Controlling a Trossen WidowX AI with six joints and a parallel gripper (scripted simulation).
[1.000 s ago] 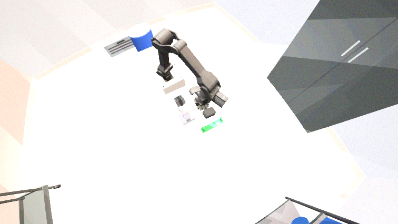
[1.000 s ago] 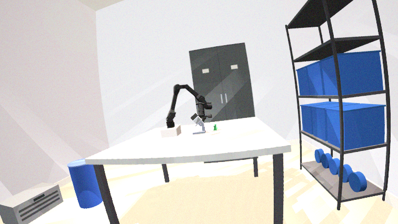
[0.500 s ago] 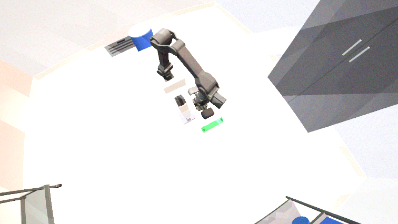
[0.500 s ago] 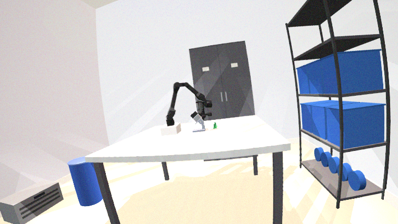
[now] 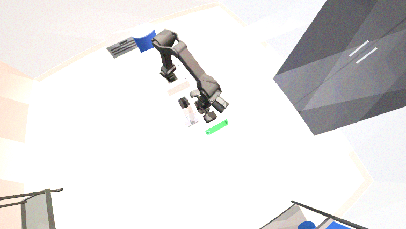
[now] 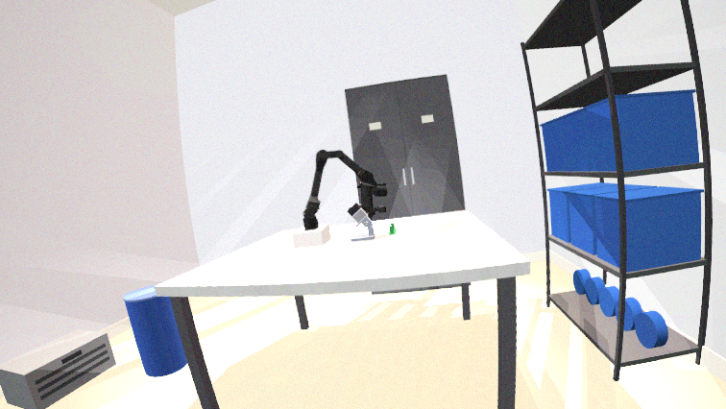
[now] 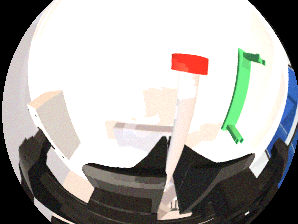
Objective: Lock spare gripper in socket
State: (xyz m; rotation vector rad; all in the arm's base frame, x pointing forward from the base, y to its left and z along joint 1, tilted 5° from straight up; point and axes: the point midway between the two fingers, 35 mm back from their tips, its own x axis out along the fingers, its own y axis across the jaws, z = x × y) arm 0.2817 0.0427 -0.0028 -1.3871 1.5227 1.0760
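The mount lies 6 cm to the right of my gripper tip and 1 cm behind it. Also, from my gripper tip: spare gripper: 7 cm above, 6 cm to the right, 3 cm behind; translucent green bar: 12 cm ahead, 4 cm to the left, 3 cm below.
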